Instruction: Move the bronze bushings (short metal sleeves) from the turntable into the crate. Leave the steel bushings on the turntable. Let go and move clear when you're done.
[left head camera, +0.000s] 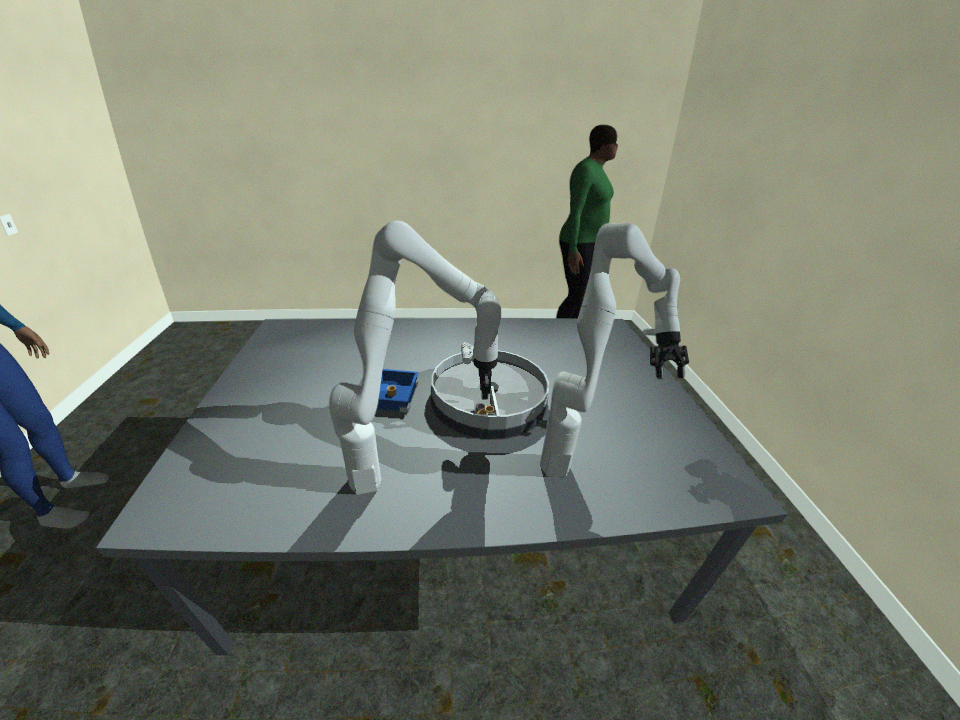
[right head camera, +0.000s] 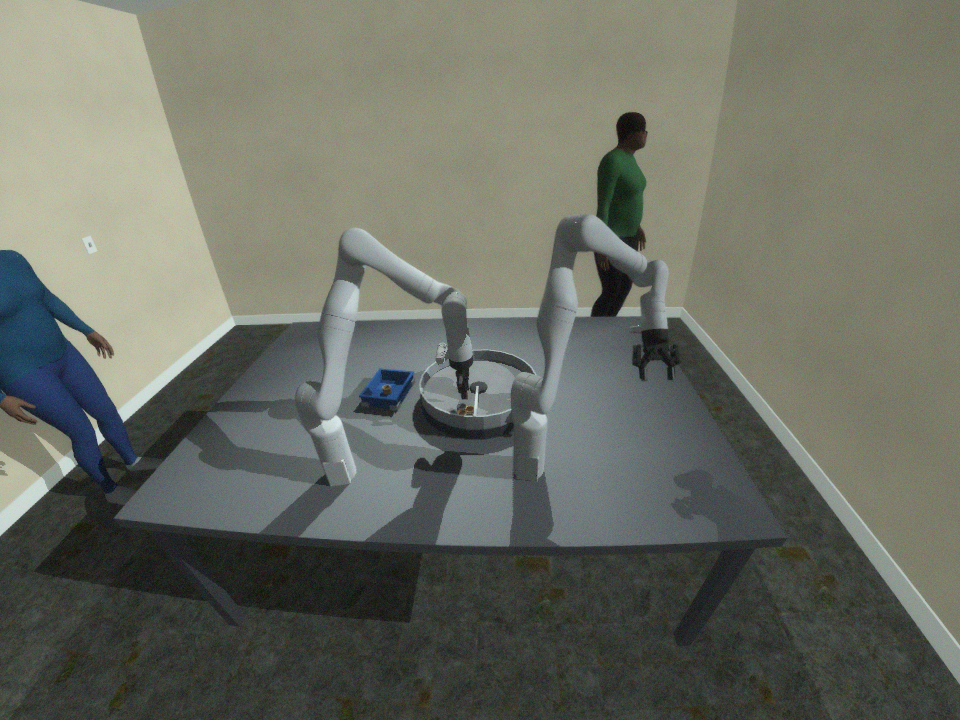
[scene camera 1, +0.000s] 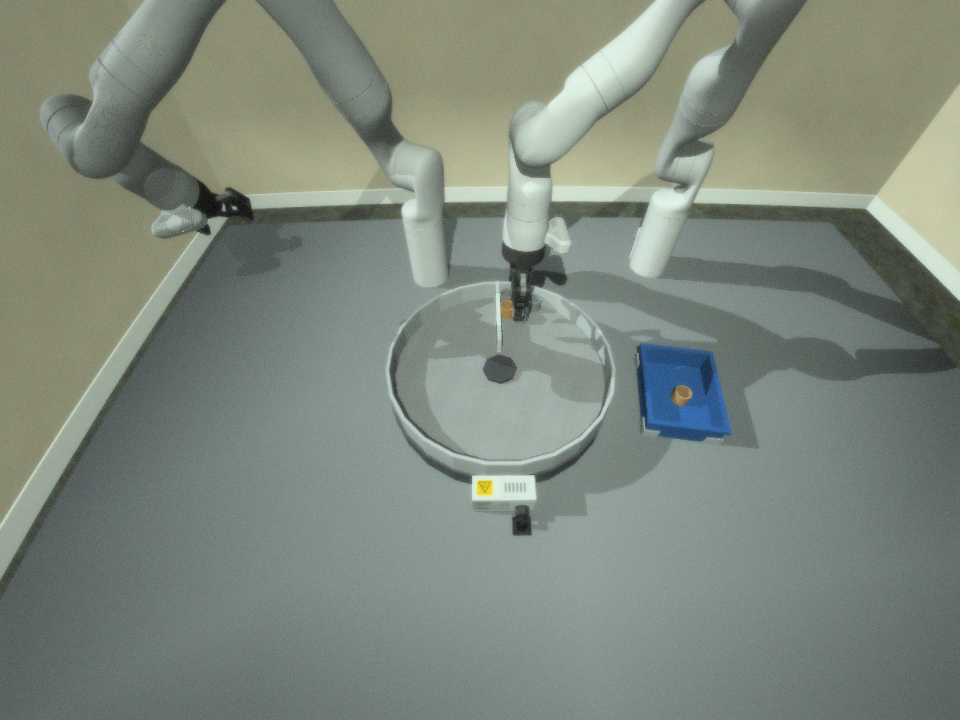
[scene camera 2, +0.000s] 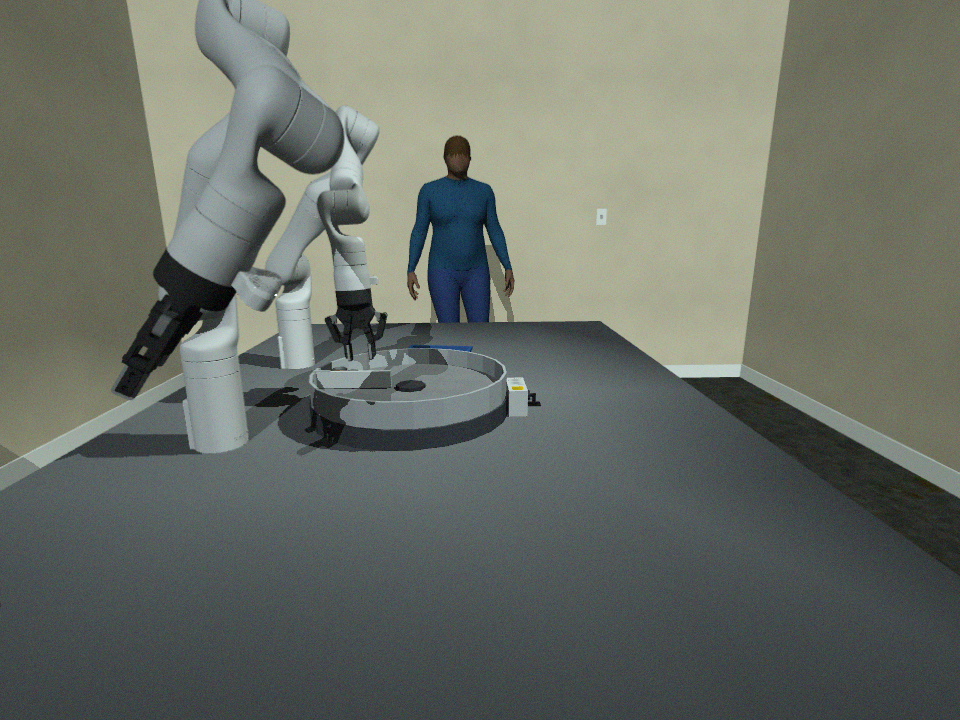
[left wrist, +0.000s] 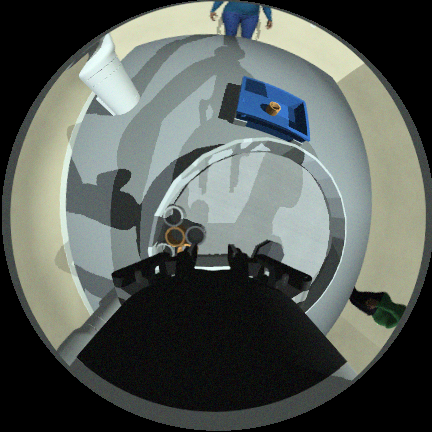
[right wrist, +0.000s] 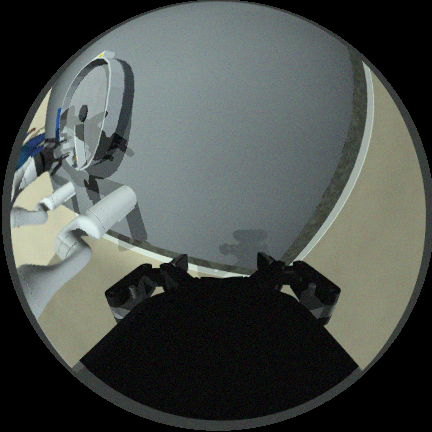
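Pixels of known places: left gripper, fingertip midpoint: (left head camera: 484, 394) (right head camera: 465, 394) (scene camera 1: 516, 308) (scene camera 2: 361, 359) (left wrist: 212, 250) (right wrist: 68, 146); right gripper, fingertip midpoint: (left head camera: 671, 378) (right head camera: 657, 380) (scene camera 1: 229, 224) (scene camera 2: 138, 377) (right wrist: 221, 261); left arm's base, origin of the base link: (left head camera: 365, 480) (right head camera: 341, 473) (scene camera 1: 646, 266) (scene camera 2: 298, 365) (left wrist: 126, 102) (right wrist: 71, 187); right arm's base, origin of the base link: (left head camera: 554, 465) (right head camera: 528, 468) (scene camera 1: 431, 275) (scene camera 2: 222, 443) (right wrist: 127, 195).
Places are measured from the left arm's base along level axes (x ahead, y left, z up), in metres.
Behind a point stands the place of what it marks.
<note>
The turntable (left head camera: 490, 423) {x 0.075, y -0.409, z 0.065 m} (scene camera 1: 500, 466) {x 0.476, y -0.532, z 0.086 m} (scene camera 2: 410, 414) {x 0.246, y -0.688, z 0.069 m} is a grey round tray with a raised rim. In the left wrist view two bronze bushings (left wrist: 166, 236) {x 0.106, y -0.393, z 0.078 m} (left wrist: 184, 247) sit close together with three steel bushings (left wrist: 174, 206) {x 0.130, y -0.351, z 0.078 m} (left wrist: 204, 234) {x 0.165, y -0.402, z 0.078 m} (left wrist: 164, 245), near its rim; the second bronze one is partly hidden by a finger. One bronze bushing (left head camera: 391, 390) {x 0.380, y -0.137, z 0.030 m} (scene camera 1: 681, 395) {x 0.390, y -0.128, z 0.006 m} (left wrist: 273, 108) {x 0.386, y -0.150, z 0.030 m} stands in the blue crate (right head camera: 376, 401) {x 0.309, y -0.104, z 0.030 m} (scene camera 1: 721, 403) {x 0.445, y -0.096, z 0.050 m}. My left gripper (scene camera 1: 521, 314) {x 0.172, y -0.419, z 0.108 m} (scene camera 2: 360, 356) {x 0.172, y -0.419, z 0.108 m} (left wrist: 212, 250) {x 0.172, y -0.419, z 0.108 m} is open and empty, low over the turntable beside the bushings. My right gripper (left head camera: 670, 374) {x -0.076, y -0.953, z 0.240 m} (right head camera: 657, 376) {x -0.076, y -0.953, z 0.240 m} (right wrist: 221, 261) {x -0.076, y -0.953, z 0.240 m} is open and empty, far from the turntable.
A thin white divider (scene camera 1: 498, 317) {x 0.173, y -0.456, z 0.092 m} (scene camera 2: 354, 378) {x 0.154, y -0.456, z 0.077 m} stands on the turntable next to the bushings, running towards the dark hub (scene camera 1: 500, 368) {x 0.276, y -0.478, z 0.061 m}. A white box (scene camera 1: 504, 493) {x 0.510, y -0.534, z 0.058 m} (scene camera 2: 517, 399) {x 0.487, y -0.581, z 0.039 m} with a yellow label adjoins the rim. Two people (left head camera: 590, 201) (scene camera 2: 457, 232) stand beyond the table.
</note>
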